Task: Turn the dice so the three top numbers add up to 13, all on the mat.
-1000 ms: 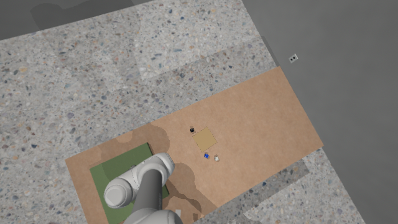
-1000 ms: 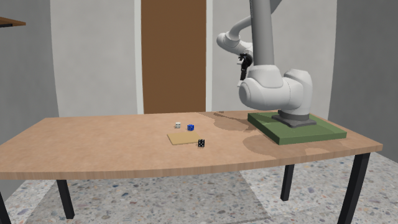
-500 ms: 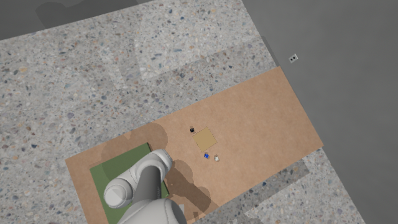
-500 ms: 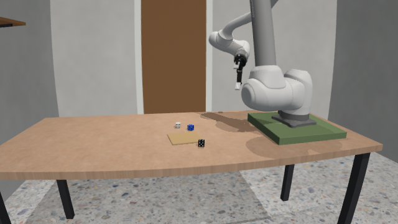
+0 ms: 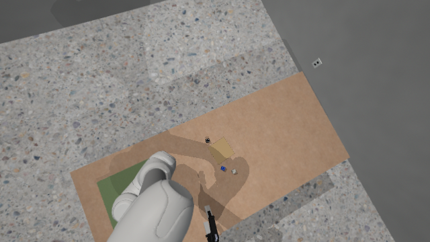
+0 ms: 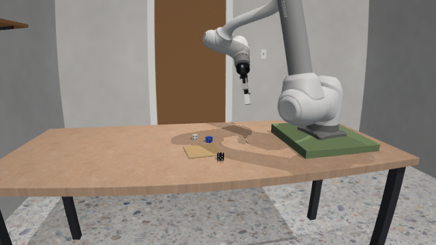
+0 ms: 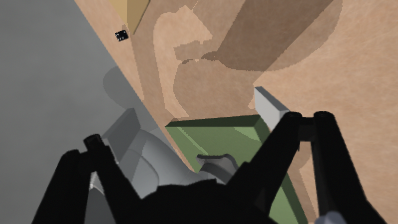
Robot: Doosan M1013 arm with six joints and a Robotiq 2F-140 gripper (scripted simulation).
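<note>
The white die lies 290 mm ahead of my hand, 60 mm to the left of it and 180 mm below it. The rest, counted from my hand: blue die 240 mm ahead, 120 mm to the left, 180 mm below; tan mat 310 mm ahead, 220 mm to the left, 190 mm below; black die 270 mm ahead, 330 mm to the left, 180 mm below.
</note>
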